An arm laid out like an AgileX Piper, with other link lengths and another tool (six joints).
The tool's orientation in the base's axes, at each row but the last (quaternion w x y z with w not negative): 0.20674, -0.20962, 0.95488, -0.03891; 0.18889, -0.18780, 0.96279, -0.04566; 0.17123, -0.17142, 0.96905, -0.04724; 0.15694, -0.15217, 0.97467, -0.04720; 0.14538, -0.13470, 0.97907, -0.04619; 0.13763, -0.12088, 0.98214, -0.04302; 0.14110, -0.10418, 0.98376, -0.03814; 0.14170, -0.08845, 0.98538, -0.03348; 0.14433, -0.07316, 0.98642, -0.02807; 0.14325, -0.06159, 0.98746, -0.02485; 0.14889, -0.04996, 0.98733, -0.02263
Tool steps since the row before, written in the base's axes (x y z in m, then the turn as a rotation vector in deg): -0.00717, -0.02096, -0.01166, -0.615, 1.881, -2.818; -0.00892, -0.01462, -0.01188, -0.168, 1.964, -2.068; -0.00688, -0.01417, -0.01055, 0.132, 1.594, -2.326; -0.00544, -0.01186, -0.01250, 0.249, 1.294, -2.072; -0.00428, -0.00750, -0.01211, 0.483, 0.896, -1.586; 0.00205, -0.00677, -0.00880, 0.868, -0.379, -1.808; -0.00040, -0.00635, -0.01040, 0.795, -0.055, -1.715; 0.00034, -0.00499, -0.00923, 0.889, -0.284, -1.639; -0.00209, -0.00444, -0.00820, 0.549, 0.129, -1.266; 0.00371, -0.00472, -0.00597, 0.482, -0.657, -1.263; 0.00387, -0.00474, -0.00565, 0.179, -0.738, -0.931
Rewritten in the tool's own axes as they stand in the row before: 0.01907, -0.01442, 0.00742, 0.792, 2.400, 2.339; 0.01731, -0.00857, 0.00783, 0.117, 2.204, 1.814; 0.01434, -0.00951, 0.00796, 0.062, 1.801, 2.173; 0.01226, -0.00798, 0.01061, -0.024, 1.448, 1.983; 0.00932, -0.00455, 0.01066, -0.262, 0.944, 1.610; 0.00206, -0.00597, 0.00936, -0.245, -0.349, 1.996; 0.00455, -0.00503, 0.01013, -0.272, -0.029, 1.871; 0.00312, -0.00412, 0.00914, -0.339, -0.276, 1.835; 0.00496, -0.00347, 0.00739, -0.185, 0.149, 1.365; -0.00125, -0.00470, 0.00693, -0.021, -0.622, 1.368; -0.00153, -0.00473, 0.00668, 0.179, -0.695, 0.964
